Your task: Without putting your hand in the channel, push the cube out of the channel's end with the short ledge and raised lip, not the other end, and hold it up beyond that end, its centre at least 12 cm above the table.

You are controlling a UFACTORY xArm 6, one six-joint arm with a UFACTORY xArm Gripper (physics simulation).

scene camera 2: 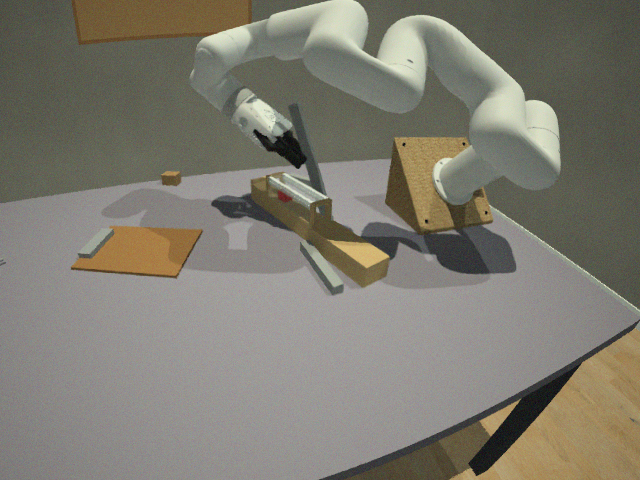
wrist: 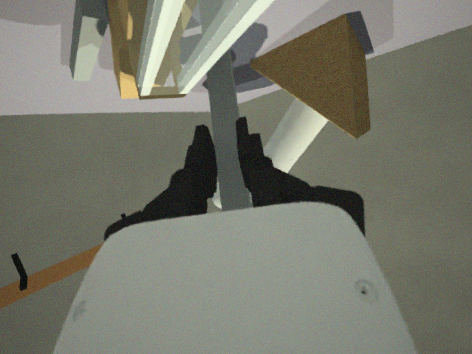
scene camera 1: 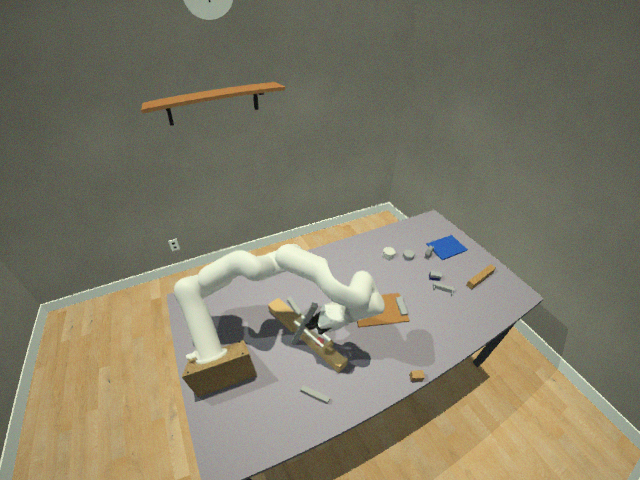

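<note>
The wooden channel (scene camera 1: 337, 361) (scene camera 2: 356, 253) lies on the table with two pale rails over its trough. The red cube (scene camera 1: 320, 340) (scene camera 2: 284, 195) is inside under the rails, nearer the end that is far in scene camera 2; the rails partly hide it. The cube cannot be made out in the wrist view. My gripper (scene camera 1: 308, 324) (scene camera 2: 301, 163) (wrist: 226, 138) is above the channel, outside it, shut on a long dark grey bar (scene camera 2: 311, 165) (wrist: 225, 95). The bar is tilted steeply, and its lower part passes behind the channel in scene camera 2. The ledge and lip are too small to tell.
A light grey bar (scene camera 1: 293, 304) (scene camera 2: 321, 268) (wrist: 86, 50) lies beside the channel, another light bar (scene camera 1: 315, 394) nearer the table's front edge. An orange board (scene camera 1: 379, 312) (scene camera 2: 144, 253), a small wooden block (scene camera 1: 417, 375) (scene camera 2: 171, 178) and a blue mat (scene camera 1: 447, 247) lie farther off.
</note>
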